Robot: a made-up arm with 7 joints.
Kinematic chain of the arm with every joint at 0, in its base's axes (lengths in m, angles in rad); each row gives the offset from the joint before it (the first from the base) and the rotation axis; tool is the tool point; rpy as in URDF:
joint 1: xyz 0 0 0.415 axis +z
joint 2: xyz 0 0 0 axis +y
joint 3: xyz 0 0 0.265 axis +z
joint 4: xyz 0.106 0 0 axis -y
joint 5: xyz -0.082 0 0.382 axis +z
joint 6: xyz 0 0 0 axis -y
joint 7: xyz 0.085 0 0 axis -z
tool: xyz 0 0 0 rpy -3.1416 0 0
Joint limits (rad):
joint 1: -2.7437..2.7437
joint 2: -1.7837..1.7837
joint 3: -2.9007..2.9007
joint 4: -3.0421..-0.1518
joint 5: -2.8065..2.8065
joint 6: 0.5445..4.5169
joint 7: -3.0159..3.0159
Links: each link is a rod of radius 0.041 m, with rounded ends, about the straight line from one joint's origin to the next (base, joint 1, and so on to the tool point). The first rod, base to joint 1, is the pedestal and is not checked.
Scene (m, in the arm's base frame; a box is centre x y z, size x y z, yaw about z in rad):
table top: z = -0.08
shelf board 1: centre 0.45 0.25 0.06 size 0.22 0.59 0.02 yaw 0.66
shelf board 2: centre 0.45 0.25 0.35 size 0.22 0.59 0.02 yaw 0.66
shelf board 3: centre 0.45 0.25 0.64 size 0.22 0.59 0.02 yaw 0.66
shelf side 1: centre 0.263 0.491 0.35 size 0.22 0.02 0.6 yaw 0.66
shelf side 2: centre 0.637 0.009 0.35 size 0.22 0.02 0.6 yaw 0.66
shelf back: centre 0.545 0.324 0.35 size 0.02 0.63 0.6 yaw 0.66
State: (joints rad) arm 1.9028 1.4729 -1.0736 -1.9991 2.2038 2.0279 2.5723
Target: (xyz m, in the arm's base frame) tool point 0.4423 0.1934 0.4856
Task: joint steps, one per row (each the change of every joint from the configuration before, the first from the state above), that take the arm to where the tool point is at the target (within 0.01 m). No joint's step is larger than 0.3 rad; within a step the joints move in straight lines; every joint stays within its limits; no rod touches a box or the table.
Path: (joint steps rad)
1: 0.1269 -0.0970 0.0646 -0.2239 0.0359 0.0763 0.0000
2: 0.1268 -0.0970 0.0647 -0.2239 0.0359 0.0763 0.0000
3: 0.1269 -0.0969 0.0646 -0.2238 0.0358 0.0764 0.0000
4: 0.0249 0.1374 -0.2557 -0.0834 0.0012 0.0738 0.0000
5: 0.0250 0.1374 -0.2556 -0.0833 0.0012 0.0738 0.0000
6: 0.0249 0.1374 -0.2557 -0.0833 0.0012 0.0737 0.0000
7: -0.1305 -0.0404 0.0043 0.2166 -0.0373 -0.1010 0.0000
8: -0.1305 -0.0404 0.0043 0.2166 -0.0374 -0.1010 0.0000
9: -0.1305 -0.0404 0.0043 0.2166 -0.0373 -0.1011 0.0000

